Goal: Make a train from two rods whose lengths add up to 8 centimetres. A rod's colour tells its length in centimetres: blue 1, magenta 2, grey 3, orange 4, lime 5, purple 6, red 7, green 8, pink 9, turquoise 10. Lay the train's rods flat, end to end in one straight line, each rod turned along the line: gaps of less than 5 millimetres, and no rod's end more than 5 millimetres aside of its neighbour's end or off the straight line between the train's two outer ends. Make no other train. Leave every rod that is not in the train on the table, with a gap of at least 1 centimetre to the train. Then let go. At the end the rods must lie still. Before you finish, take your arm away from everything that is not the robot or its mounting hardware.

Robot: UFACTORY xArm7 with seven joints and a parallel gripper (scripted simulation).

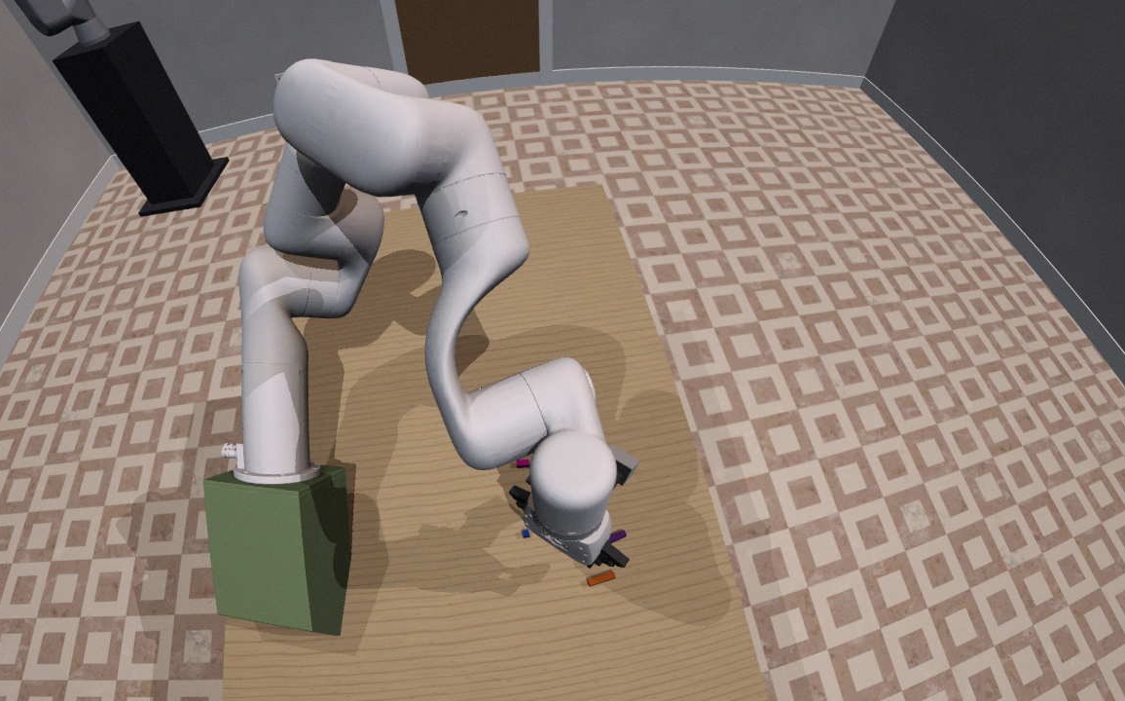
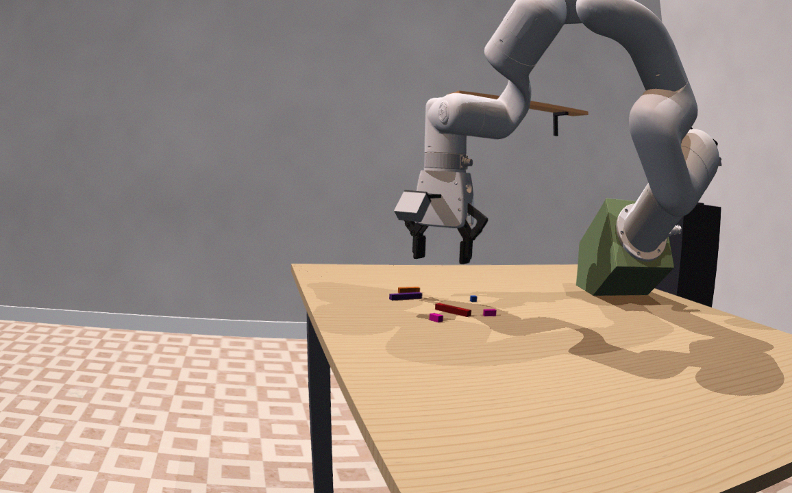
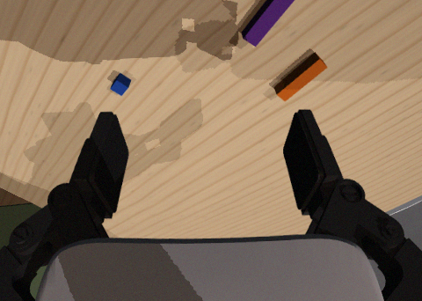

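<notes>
My gripper is now 14 cm to the right of the magenta rod, 7 cm above it and 6 cm past it. From my hand the other things lie so: small blue rod: 7 cm below, 6 cm behind, 3 cm to the left; purple rod: 7 cm below, 6 cm ahead, 1 cm to the left; orange rod: 7 cm below, 5 cm to the right, 5 cm ahead.
</notes>
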